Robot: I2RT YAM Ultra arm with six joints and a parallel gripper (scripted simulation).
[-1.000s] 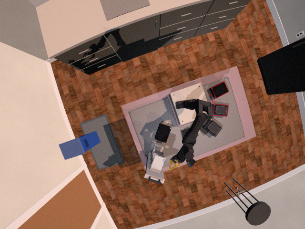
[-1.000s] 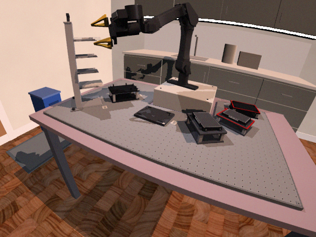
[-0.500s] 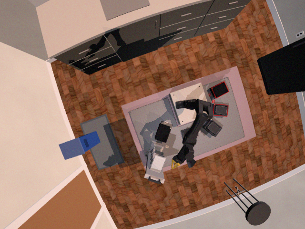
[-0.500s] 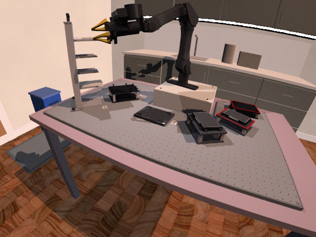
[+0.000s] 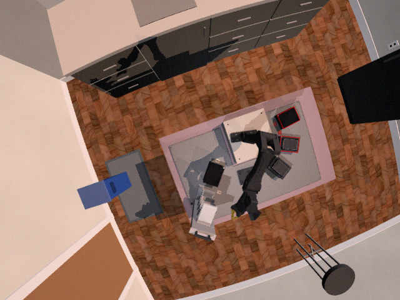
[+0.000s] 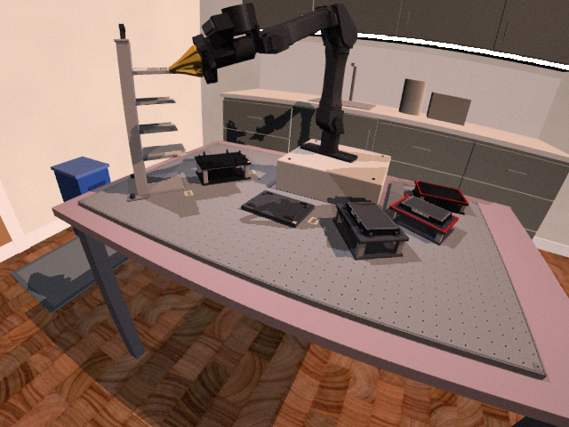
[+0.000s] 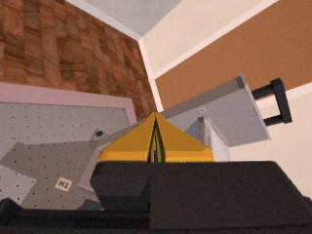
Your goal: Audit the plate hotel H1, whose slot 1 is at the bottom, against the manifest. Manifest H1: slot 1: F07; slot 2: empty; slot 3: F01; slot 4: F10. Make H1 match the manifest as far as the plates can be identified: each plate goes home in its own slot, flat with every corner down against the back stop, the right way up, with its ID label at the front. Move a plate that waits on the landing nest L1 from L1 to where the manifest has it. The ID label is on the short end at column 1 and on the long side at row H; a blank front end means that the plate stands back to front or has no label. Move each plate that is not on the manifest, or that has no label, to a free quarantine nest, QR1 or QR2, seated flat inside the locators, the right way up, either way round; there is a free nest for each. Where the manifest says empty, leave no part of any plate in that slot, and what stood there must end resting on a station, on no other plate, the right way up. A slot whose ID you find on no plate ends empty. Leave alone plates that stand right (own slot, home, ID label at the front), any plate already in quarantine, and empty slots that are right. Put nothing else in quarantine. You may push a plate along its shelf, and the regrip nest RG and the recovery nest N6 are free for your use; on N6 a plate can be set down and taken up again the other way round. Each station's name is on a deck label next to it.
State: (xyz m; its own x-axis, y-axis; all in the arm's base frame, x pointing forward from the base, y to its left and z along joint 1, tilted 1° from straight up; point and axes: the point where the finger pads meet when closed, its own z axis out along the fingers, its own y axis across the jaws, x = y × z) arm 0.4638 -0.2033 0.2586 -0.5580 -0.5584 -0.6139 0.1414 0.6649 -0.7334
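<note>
Now: hand 40 mm short of the tag reading 4 and 120 mm to the left of it. Also, from my hand: L1 deck label (250 mm behind, 390 mm to the left, 350 mm below); then H1 deck label (50 mm behind, 40 mm to the right, 350 mm below); then N6 label (160 mm behind, 330 mm to the left, 350 mm below).
</note>
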